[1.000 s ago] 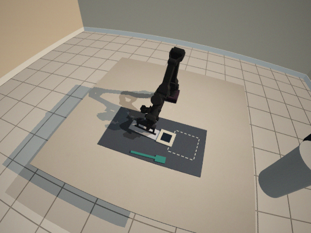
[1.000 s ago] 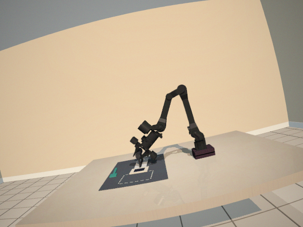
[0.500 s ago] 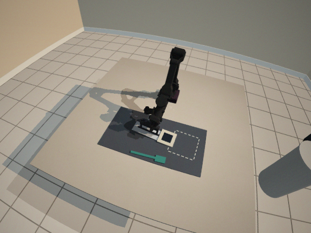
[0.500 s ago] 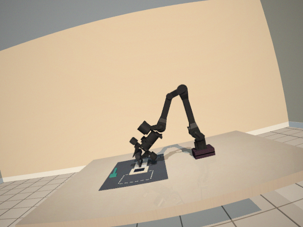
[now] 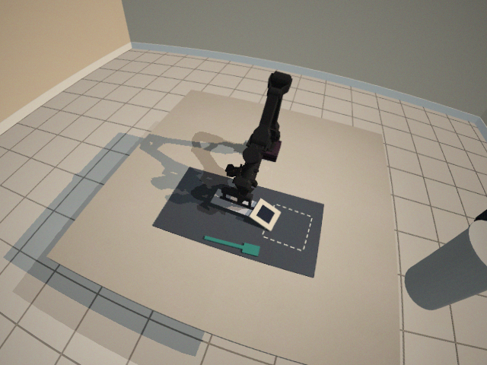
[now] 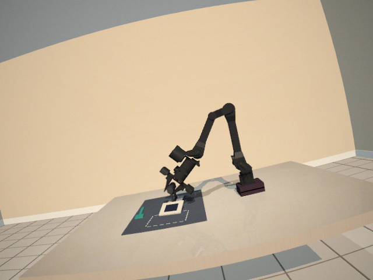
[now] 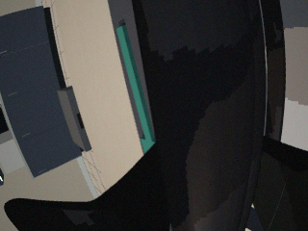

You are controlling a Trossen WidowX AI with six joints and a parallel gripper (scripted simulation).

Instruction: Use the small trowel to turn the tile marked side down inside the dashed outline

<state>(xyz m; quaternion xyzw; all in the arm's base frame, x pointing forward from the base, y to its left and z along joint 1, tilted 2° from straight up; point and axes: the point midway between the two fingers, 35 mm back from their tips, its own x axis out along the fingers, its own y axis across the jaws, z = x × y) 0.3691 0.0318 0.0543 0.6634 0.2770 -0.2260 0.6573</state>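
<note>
My gripper tip is 20 mm to the right of the dark mat and 90 mm above it. Also, from my gripper tip: tile (30 mm behind, 100 mm to the left, 50 mm below); green flat tool (140 mm ahead, 60 mm to the left, 60 mm below); trowel (30 mm behind, 10 mm below).
</note>
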